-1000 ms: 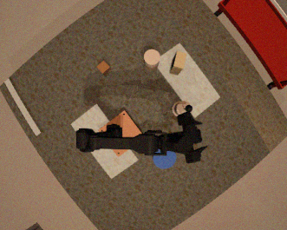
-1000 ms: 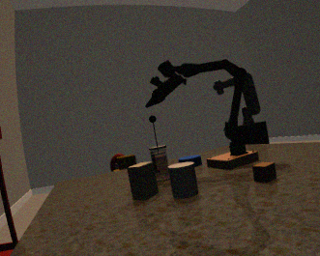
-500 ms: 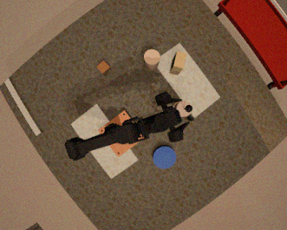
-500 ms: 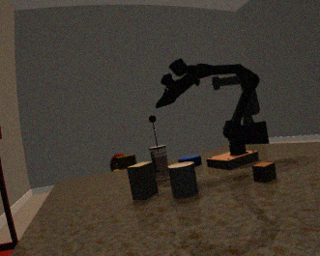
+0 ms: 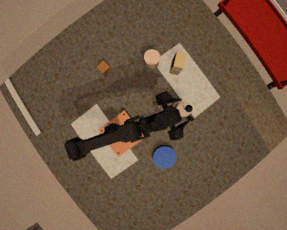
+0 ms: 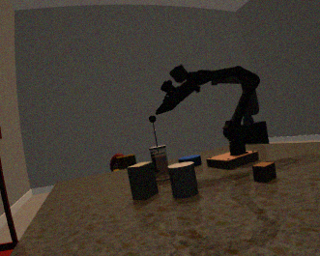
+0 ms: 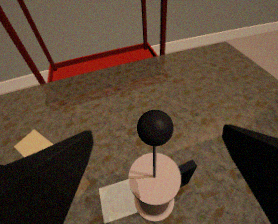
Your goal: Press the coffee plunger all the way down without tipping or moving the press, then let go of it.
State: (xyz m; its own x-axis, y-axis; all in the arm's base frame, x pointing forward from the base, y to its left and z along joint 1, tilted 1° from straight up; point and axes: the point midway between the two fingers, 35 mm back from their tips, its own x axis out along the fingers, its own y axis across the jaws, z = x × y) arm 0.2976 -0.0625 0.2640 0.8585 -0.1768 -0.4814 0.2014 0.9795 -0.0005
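My gripper tip is 20 mm short of the coffee press, 20 mm to the left of it and 150 mm above it. Round my gripper tip: small brown cube: 210 mm behind, 390 mm to the left, 260 mm below.
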